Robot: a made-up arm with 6 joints. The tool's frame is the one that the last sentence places.
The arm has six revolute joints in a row. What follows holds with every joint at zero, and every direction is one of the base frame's.
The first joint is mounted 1 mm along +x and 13 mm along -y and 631 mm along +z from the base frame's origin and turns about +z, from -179.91 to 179.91 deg.
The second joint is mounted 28 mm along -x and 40 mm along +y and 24 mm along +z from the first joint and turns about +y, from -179.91 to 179.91 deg.
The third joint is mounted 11 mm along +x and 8 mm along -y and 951 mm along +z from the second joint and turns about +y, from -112.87 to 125.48 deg.
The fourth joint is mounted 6 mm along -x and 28 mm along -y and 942 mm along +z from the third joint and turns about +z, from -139.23 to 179.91 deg.
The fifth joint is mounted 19 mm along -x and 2 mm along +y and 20 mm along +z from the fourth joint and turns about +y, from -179.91 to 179.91 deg.
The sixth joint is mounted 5 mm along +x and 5 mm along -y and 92 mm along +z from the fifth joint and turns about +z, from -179.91 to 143.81 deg.
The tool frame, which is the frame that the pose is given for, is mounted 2 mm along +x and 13 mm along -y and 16 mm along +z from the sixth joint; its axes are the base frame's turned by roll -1.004, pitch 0.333 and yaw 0.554 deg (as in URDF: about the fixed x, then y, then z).
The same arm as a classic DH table. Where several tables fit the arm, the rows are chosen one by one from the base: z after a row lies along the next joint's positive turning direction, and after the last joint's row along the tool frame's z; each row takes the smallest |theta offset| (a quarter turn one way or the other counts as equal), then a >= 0, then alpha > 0; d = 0 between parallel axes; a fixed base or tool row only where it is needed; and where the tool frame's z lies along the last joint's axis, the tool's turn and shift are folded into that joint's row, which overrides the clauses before.
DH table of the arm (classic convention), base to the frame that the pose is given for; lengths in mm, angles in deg. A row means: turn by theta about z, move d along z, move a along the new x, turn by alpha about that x. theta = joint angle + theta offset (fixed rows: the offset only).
base (fixed): theta0 -85.6; d 0; a 13; alpha 0
joint 1: theta0 85.6; d 655; a -28; alpha -90
joint 2: theta0 -89.34; d 0; a 951.1; alpha 0
joint 3: theta0 89.34; d 4; a -6; alpha 90
joint 4: theta0 0; d 962; a -19; alpha -90
joint 5: theta0 0; d -3; a 5; alpha 90
joint 6: theta0 -17.79; d 745.3; a 5.9; alpha -1.06
tool (fixed): theta0 18.35; d -637.4; a 0; alpha 0
Joint limits (deg, base to tool): -179.91..179.91 -179.91..179.91 -112.87..125.48 -139.23..179.91 -179.91..179.91 -179.91..143.81

